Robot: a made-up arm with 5 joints. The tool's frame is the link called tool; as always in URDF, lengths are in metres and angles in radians.
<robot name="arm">
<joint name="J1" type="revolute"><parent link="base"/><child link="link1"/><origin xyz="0.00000 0.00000 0.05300" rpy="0.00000 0.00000 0.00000"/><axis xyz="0 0 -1"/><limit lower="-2.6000" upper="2.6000" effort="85" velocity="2.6"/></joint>
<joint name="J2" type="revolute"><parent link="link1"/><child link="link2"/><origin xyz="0.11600 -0.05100 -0.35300" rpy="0.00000 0.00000 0.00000"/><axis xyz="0 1 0"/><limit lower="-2.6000" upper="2.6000" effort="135" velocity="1.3"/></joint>
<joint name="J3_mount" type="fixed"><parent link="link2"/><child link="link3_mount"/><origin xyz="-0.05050 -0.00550 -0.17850" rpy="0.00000 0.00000 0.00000"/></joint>
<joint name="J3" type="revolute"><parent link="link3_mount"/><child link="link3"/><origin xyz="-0.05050 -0.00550 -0.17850" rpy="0.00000 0.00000 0.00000"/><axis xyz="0 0 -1"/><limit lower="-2.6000" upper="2.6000" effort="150" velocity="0.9"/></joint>
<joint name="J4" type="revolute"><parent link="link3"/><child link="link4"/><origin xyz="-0.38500 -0.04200 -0.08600" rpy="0.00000 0.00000 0.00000"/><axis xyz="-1 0 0"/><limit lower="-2.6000" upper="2.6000" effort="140" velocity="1"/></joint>
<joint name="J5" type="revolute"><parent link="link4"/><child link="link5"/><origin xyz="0.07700 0.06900 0.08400" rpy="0.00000 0.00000 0.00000"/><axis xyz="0 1 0"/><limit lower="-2.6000" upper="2.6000" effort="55" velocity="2.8"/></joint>
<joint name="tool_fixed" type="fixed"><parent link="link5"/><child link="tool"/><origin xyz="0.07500 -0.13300 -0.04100" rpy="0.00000 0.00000 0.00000"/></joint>
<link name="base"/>
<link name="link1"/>
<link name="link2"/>
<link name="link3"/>
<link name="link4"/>
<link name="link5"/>
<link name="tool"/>
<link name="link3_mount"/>
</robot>
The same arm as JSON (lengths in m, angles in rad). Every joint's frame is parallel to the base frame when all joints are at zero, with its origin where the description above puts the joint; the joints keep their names.
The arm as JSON. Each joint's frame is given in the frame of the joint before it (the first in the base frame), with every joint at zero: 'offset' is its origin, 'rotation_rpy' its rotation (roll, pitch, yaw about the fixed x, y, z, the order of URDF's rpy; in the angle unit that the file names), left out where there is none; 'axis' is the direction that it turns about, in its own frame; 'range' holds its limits. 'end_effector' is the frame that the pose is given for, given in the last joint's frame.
{
  "length_unit": "m",
  "angle_unit": "rad",
  "chain": [
    {
      "id": "J1",
      "offset": [
        0.0,
        0.0,
        0.053
      ],
      "axis": [
        0.0,
        0.0,
        -1.0
      ],
      "range": [
        -2.6,
        2.6
      ]
    },
    {
      "id": "J2",
      "offset": [
        0.116,
        -0.051,
        -0.353
      ],
      "axis": [
        0.0,
        1.0,
        0.0
      ],
      "range": [
        -2.6,
        2.6
      ]
    },
    {
      "id": "J3",
      "offset": [
        -0.101,
        -0.011,
        -0.357
      ],
      "axis": [
        0.0,
        0.0,
        -1.0
      ],
      "range": [
        -2.6,
        2.6
      ]
    },
    {
      "id": "J4",
      "offset": [
        -0.385,
        -0.042,
        -0.086
      ],
      "axis": [
        -1.0,
        0.0,
        0.0
      ],
      "range": [
        -2.6,
        2.6
      ]
    },
    {
      "id": "J5",
      "offset": [
        0.077,
        0.069,
        0.084
      ],
      "axis": [
        0.0,
        1.0,
        0.0
      ],
      "range": [
        -2.6,
        2.6
      ]
    }
  ],
  "end_effector": {
    "offset": [
      0.075,
      -0.133,
      -0.041
    ]
  }
}

